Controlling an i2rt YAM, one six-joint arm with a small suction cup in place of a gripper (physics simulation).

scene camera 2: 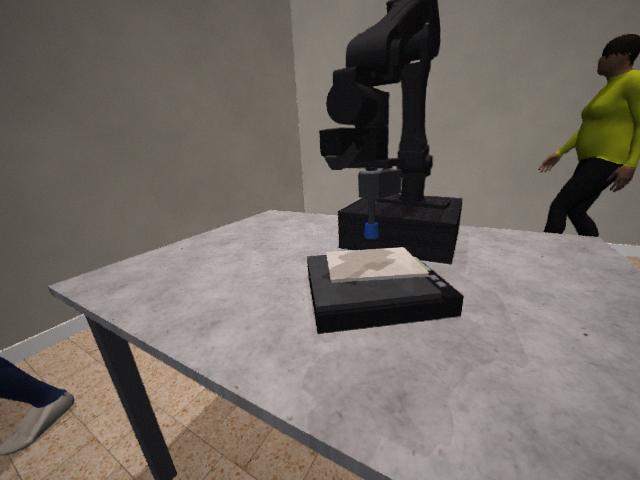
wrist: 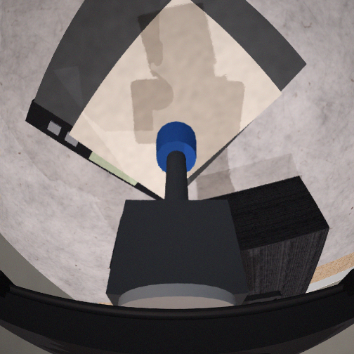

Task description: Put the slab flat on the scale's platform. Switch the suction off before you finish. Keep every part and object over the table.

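Pixels of known places: hand, its tool point: [scene camera 2: 371, 236]; arm's base, origin of its link: [scene camera 2: 411, 202].
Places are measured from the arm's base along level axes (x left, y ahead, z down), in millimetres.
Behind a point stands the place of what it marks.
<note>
A thin cream slab [scene camera 2: 377, 262] {x 47, y 329, z 53 mm} [wrist: 192, 60] lies flat on the dark platform of the scale [scene camera 2: 361, 295] {x 73, y 444, z 60 mm} [wrist: 65, 80], towards the side nearest the arm's base. The slab covers part of the platform, and dark platform shows along two of its sides in the wrist view. The arm's shadow falls on the slab. My gripper, a blue suction cup [scene camera 2: 371, 230] [wrist: 176, 145], hangs above the slab with a visible gap in the scene view. It is open and holds nothing. The slab hides part of the platform's far side.
The scale stands on a grey marbled table [scene camera 2: 206, 310] {x -176, y 573, z 105 mm}. The arm's black base block [scene camera 2: 398, 229] {x 26, y 167, z 32 mm} [wrist: 280, 215] stands just behind the scale. A person in a yellow-green top [scene camera 2: 610, 118] stands beyond the table at the right. Another person's leg [scene camera 2: 31, 382] shows at the lower left.
</note>
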